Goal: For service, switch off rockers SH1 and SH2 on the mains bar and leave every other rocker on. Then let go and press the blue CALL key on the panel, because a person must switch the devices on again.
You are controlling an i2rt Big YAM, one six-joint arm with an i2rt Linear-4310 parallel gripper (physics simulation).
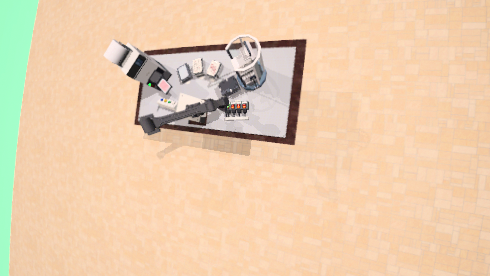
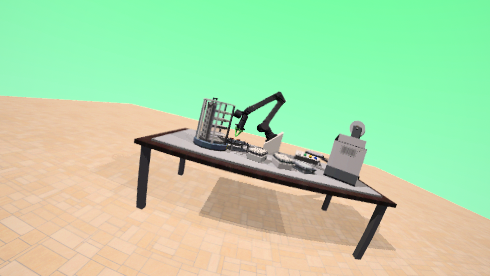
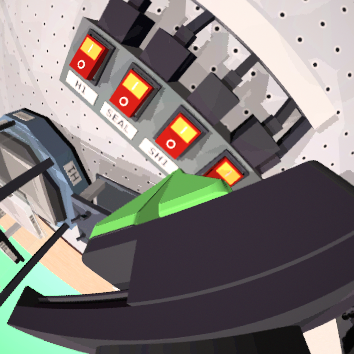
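Pixels of known places: gripper, fingertip midpoint: [image 1: 229,104] [image 2: 235,136] [image 3: 179,176]; arm's base at its link origin: [image 2: 271,138].
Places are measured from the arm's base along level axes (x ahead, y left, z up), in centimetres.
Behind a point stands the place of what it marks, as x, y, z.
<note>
The grey mains bar [image 1: 241,103] @(13.8, -42.2, -7.0) [image 3: 107,75] @(13.0, -40.7, -8.4) carries a row of red rockers. Rockers H1 [image 3: 88,56] @(12.7, -42.6, -7.4), SEAL [image 3: 131,91] @(11.6, -37.9, -7.4) and SH1 [image 3: 179,135] @(10.6, -33.0, -7.4) show lit yellow I halves. The rocker at the row's end, SH2 [image 3: 226,173] @(9.2, -28.3, -7.5), shows a lit yellow upper half; its lower part and label are hidden behind the fingertips. My gripper [image 1: 228,106] @(11.6, -30.7, -5.4) [image 2: 237,133] @(11.6, -30.7, -5.4) [image 3: 179,176] @(11.6, -30.7, -5.4) is shut and empty, with its green fingertips over the SH2 end of the bar; contact cannot be told. The key panel [image 1: 167,104] @(2.6, 33.4, -4.7) [image 2: 307,160] @(6.4, 36.2, -9.9) has its blue key [image 1: 161,100] @(5.5, 42.2, -5.1) [image 2: 315,158] @(7.6, 42.4, -6.1) at one end.
Black plugs with cables [image 3: 170,54] @(7.8, -38.3, -8.7) line the bar's far side, beside a pale curved strip [image 3: 280,55] @(1.0, -33.7, -10.8). A round cage-like carousel [image 1: 258,75] @(34.3, -52.4, 3.4) [image 2: 212,146] @(51.7, -37.6, -9.8) stands near the bar. A dark tray [image 1: 229,86] @(27.2, -26.6, -6.3), small racks [image 1: 198,66] @(42.4, 8.1, -5.8) and a tall machine [image 1: 145,69] @(27.8, 48.1, 11.9) [image 2: 346,155] @(41.2, 54.0, 6.8) stand on the table.
</note>
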